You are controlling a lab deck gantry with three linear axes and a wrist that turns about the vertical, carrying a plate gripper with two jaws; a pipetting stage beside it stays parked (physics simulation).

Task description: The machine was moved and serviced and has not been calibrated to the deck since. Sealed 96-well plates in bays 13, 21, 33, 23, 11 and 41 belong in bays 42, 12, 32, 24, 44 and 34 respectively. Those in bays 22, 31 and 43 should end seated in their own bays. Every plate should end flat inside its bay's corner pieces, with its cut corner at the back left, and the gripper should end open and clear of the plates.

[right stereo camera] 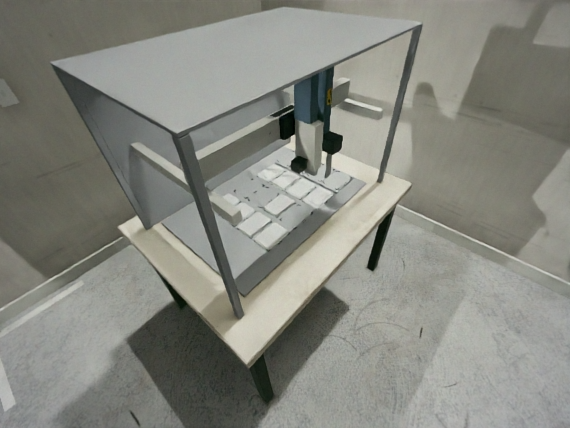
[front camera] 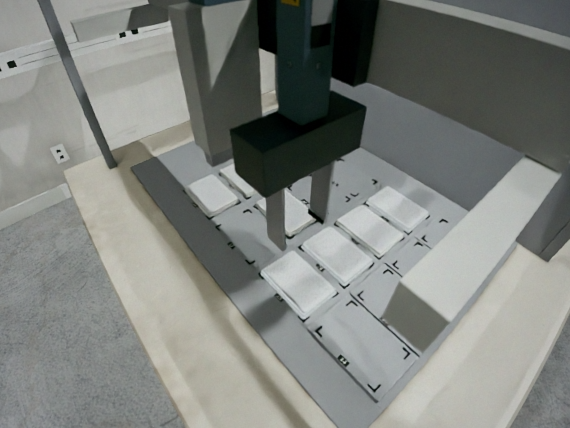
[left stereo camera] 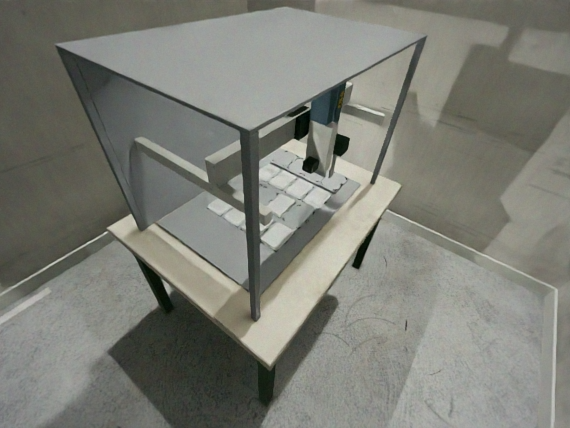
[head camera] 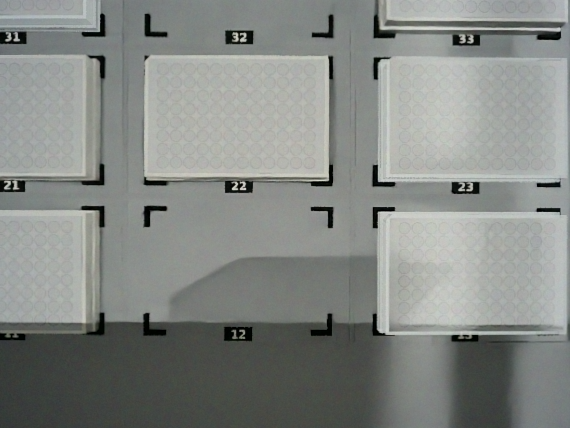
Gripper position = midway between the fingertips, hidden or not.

Note:
In view: my gripper (front camera: 297, 229), a panel (front camera: 463, 165), a bay 12 (head camera: 274, 265) and a bay 32 (front camera: 338, 199).
The bay 12 also shows in the front camera view (front camera: 247, 231).

